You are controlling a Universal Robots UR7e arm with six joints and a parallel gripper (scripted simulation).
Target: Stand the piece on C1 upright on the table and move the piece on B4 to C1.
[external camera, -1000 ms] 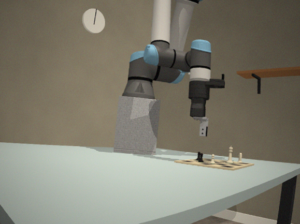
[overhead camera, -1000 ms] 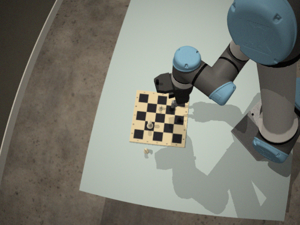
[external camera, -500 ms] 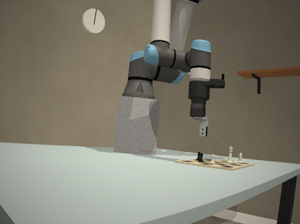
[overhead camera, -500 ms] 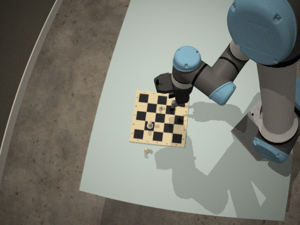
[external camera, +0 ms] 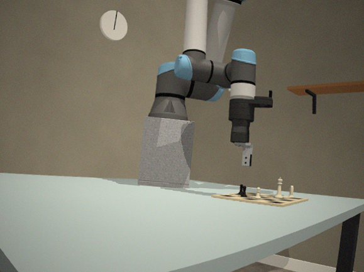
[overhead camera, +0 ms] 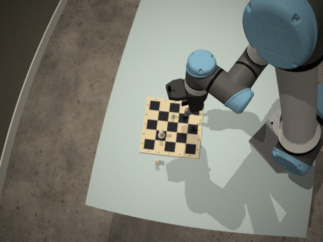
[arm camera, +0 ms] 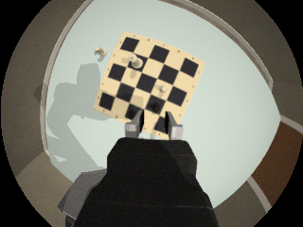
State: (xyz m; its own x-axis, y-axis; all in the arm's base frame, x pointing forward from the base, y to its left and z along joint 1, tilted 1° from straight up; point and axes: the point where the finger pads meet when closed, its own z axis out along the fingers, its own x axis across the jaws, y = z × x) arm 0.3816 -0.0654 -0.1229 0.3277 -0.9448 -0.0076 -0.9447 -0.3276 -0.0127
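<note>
The white pawn is 4 cm ahead of my hand and 9 cm below it. Round my hand: white king (8 cm ahead, 8 cm to the left, 8 cm below); then chessboard (4 cm ahead, 4 cm to the left, 11 cm below).
</note>
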